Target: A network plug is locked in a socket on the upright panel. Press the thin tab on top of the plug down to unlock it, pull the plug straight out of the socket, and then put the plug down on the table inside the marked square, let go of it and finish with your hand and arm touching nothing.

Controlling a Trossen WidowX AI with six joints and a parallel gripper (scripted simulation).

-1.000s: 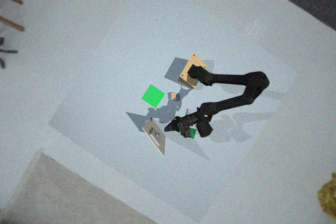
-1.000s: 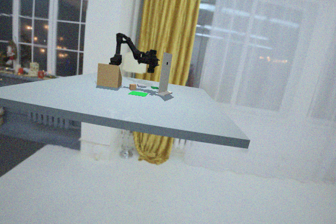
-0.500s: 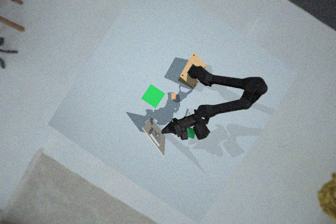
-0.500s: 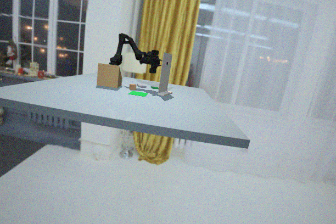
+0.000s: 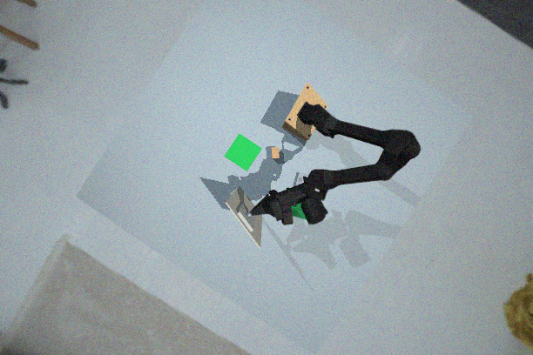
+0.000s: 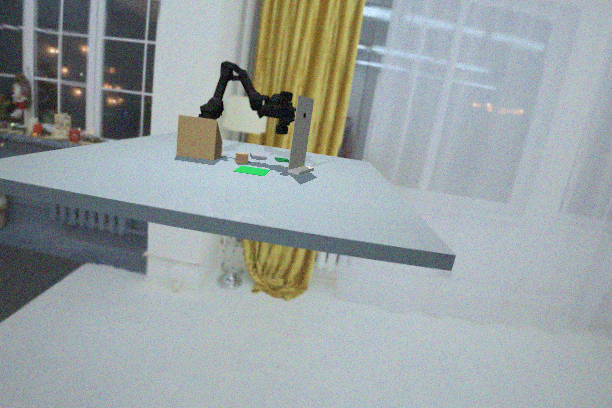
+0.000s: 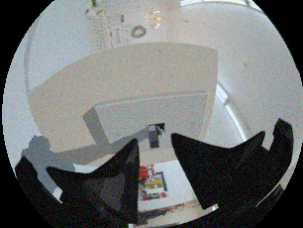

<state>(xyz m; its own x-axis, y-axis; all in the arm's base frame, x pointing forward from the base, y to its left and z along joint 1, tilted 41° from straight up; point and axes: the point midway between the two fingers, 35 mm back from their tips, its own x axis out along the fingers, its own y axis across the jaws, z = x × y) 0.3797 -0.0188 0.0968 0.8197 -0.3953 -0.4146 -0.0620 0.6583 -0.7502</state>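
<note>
Right now my gripper tip is 10 mm short of the plug. Also, from my gripper tip: grey upright panel (90 mm below, 30 mm ahead, 10 mm to the right); green marked square (230 mm below, 160 mm to the right, 140 mm behind); tan cube (210 mm below, 210 mm behind, 40 mm to the right).
</note>
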